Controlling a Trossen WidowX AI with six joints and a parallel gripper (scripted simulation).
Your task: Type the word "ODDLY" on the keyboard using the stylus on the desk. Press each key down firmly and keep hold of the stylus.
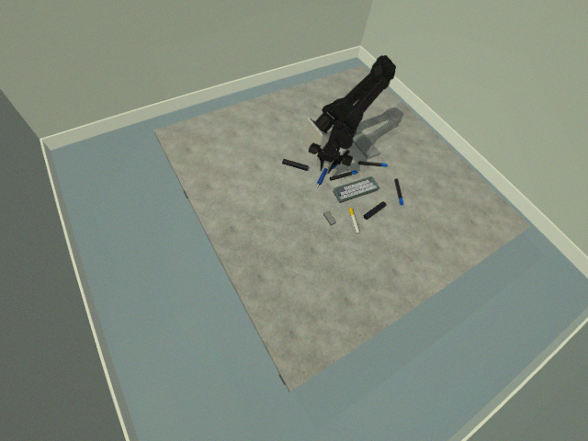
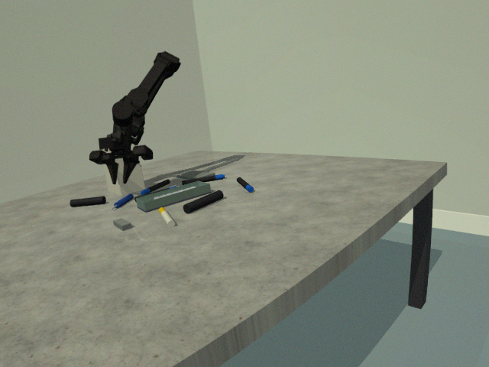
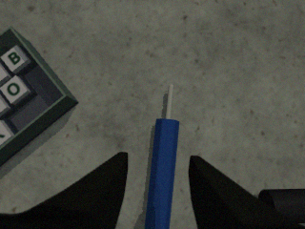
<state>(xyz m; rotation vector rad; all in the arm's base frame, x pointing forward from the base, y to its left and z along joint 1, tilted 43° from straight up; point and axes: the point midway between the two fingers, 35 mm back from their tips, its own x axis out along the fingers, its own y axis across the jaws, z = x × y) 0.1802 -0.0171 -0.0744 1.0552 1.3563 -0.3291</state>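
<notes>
Now: gripper tip 60 mm above the stylus and 20 mm to the left of it. From my gripper tip the other things lie so: grey eraser 190 mm ahead, 80 mm to the right, 60 mm below; stylus tip 60 mm below, 40 mm to the right, 20 mm ahead; yellow-capped white marker 230 mm ahead, 60 mm below, 20 mm to the left.
</notes>
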